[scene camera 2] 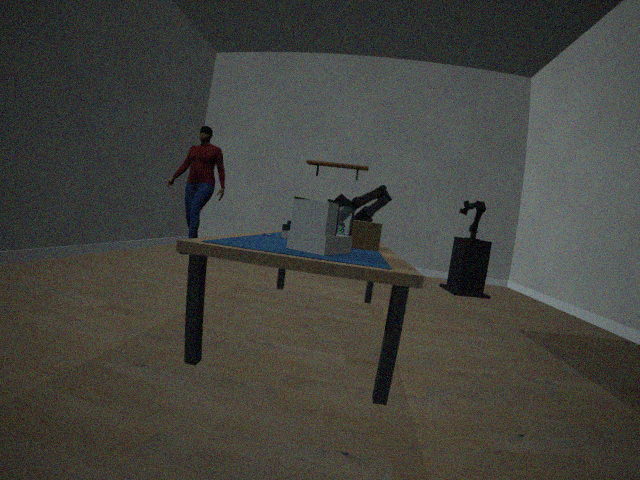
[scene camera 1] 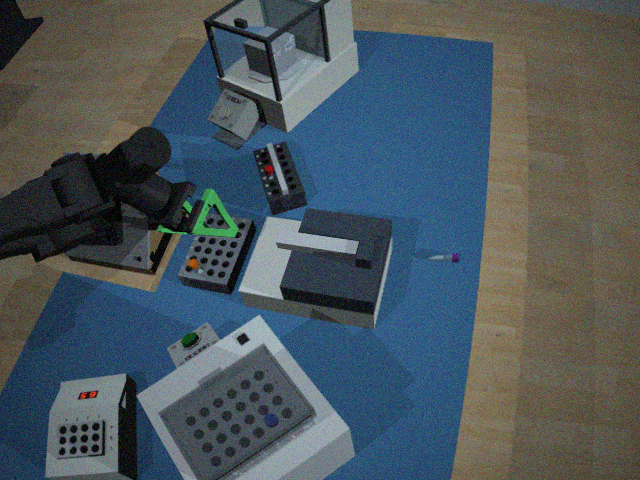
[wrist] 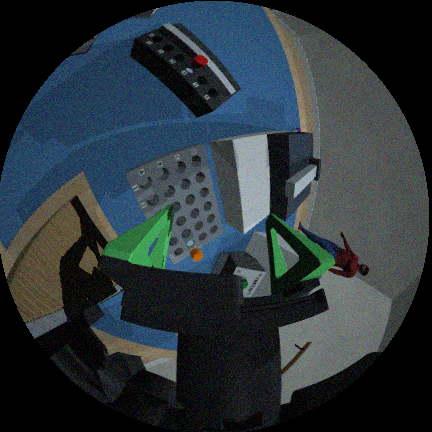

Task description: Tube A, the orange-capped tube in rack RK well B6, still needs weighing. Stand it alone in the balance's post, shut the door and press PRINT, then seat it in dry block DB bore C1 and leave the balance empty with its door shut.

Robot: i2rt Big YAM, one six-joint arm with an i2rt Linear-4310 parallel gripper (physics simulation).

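Seen in the pictures: gripper, between the fingertips: (scene camera 1: 221, 232) (wrist: 222, 213); arm's base, origin of its link: (scene camera 2: 364, 232).
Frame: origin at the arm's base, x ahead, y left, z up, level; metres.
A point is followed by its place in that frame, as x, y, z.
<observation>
The orange-capped tube (scene camera 1: 193, 264) {0.185, -0.072, -0.034} (wrist: 196, 254) {0.183, -0.064, -0.034} stands in the grey rack (scene camera 1: 184, 281) {0.160, -0.081, -0.073} (wrist: 136, 175) {0.173, 0.039, -0.058}, near its lettered, numbered wells' far end from the A–D labels. My gripper (scene camera 1: 199, 229) (wrist: 222, 213) {0.222, -0.022, -0.017} is open and empty, with its green fingers above the rack, apart from the tube. The balance (scene camera 1: 320, 98) {0.310, 0.368, -0.075} (scene camera 2: 310, 227) {0.286, 0.535, 0.009} stands at the top of scene camera 1, with a glass chamber and a sloped console (scene camera 1: 235, 114) {0.170, 0.256, -0.023} in front. I cannot tell its door state or see a tube inside. A white block with a red display (scene camera 1: 88, 395) {0.083, -0.303, -0.038} and small bores stands at the lower left.
A dark rack (scene camera 1: 289, 198) {0.303, 0.085, -0.059} (wrist: 175, 75) {0.246, 0.124, -0.060} holds a red-capped tube (scene camera 1: 268, 169) {0.263, 0.125, -0.032} (wrist: 200, 60) {0.261, 0.126, -0.032}. A white-and-dark box (scene camera 1: 336, 279) {0.409, -0.095, -0.008} (wrist: 252, 185) {0.297, -0.037, -0.043} stands beside the grey rack. A large white device (scene camera 1: 330, 434) {0.439, -0.323, 0.047} holds a blue-capped tube (scene camera 1: 271, 419) {0.385, -0.329, 0.101}. A purple-capped tube (scene camera 1: 443, 257) {0.558, 0.000, -0.078} lies on the blue mat (scene camera 1: 439, 155) {0.550, 0.231, -0.089}.
</observation>
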